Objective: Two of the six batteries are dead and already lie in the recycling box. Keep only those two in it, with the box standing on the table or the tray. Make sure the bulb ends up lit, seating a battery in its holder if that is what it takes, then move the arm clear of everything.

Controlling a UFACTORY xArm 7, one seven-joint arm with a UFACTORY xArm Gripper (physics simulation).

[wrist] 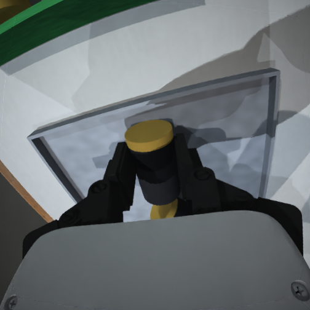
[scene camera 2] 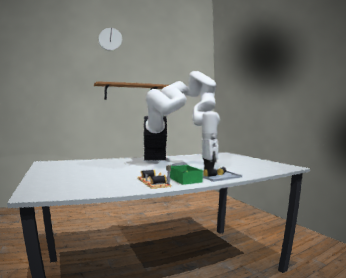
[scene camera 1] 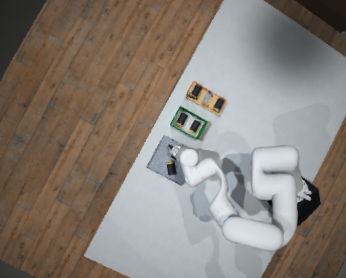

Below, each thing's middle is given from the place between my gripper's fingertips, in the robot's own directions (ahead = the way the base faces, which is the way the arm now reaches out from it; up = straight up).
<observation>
I see my gripper 50 mm to the right of the grey tray (scene camera 1: 158,163) and 10 mm above it.
</observation>
